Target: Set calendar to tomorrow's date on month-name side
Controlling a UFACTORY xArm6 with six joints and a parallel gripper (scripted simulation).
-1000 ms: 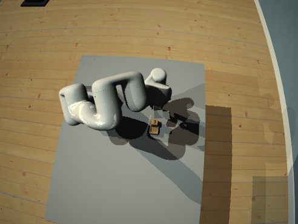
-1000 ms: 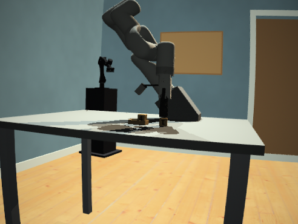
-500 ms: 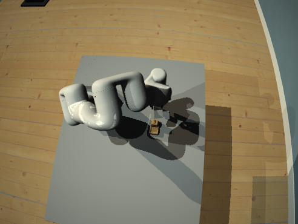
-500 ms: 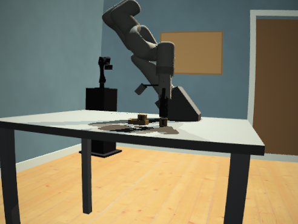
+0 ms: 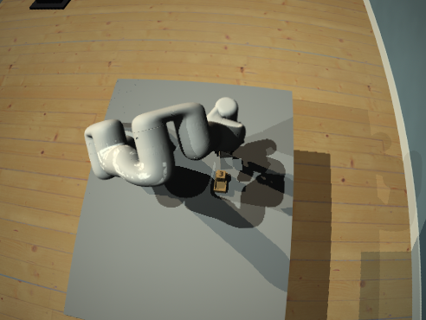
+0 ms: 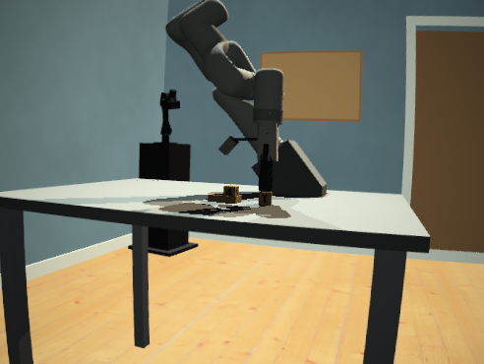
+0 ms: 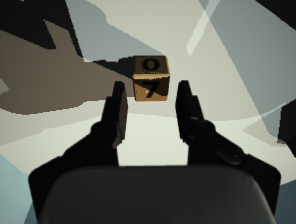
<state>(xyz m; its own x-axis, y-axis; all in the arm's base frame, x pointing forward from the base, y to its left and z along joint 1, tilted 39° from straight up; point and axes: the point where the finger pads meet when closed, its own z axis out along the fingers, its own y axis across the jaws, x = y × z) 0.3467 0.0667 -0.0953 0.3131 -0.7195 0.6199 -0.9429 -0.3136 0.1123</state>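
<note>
Right now my hand is 4 cm above the wooden number cube. Also, from my hand: wooden calendar tray (1 cm ahead, 11 cm to the right, 5 cm below).
</note>
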